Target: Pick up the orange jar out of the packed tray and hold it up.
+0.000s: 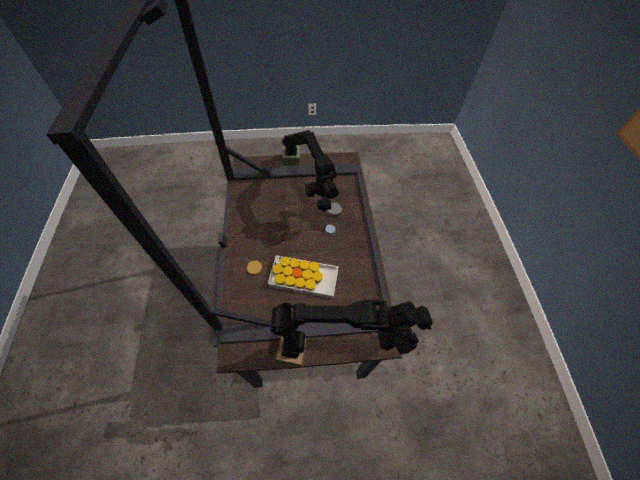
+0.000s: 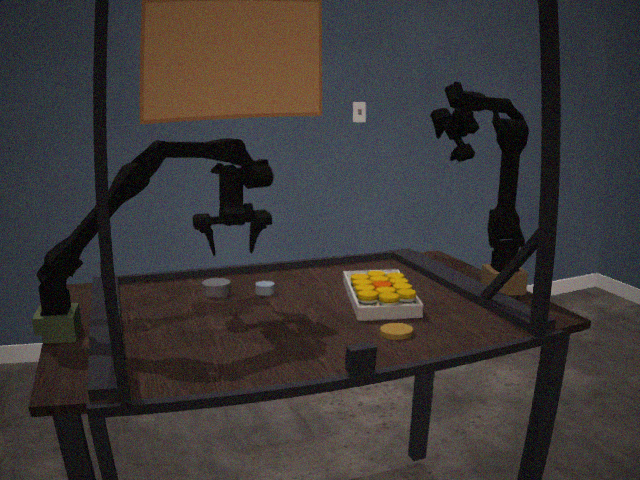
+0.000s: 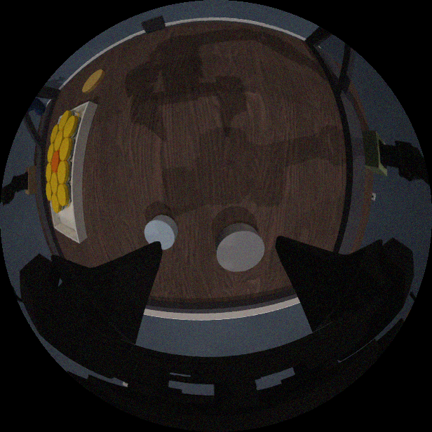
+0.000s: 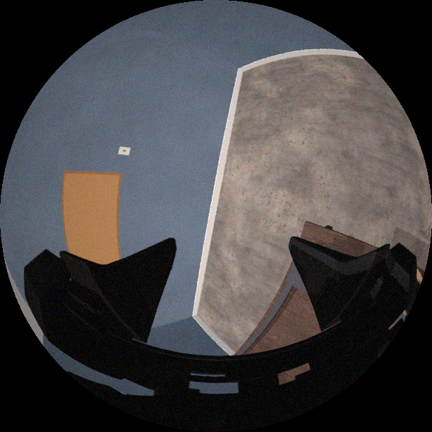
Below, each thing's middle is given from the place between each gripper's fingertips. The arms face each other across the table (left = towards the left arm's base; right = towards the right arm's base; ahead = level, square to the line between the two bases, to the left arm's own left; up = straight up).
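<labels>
From my left hand, the grey cylinder (image 3: 238, 247) is 100 mm below, 70 mm ahead and 40 mm to the left, and then there's the pale blue disc (image 3: 162, 228), which is 100 mm below that same hand, 90 mm to the right of it and 40 mm ahead of it. Going by its middle, the grey cylinder is nearer to my left hand than to my right hand.
If you count from my right hand instead, the grey cylinder is 320 mm below, 200 mm behind and 760 mm to the left, while the pale blue disc is 330 mm below, 230 mm behind and 630 mm to the left. By its middle, the disc is nearer to my left hand than to my right hand.
</labels>
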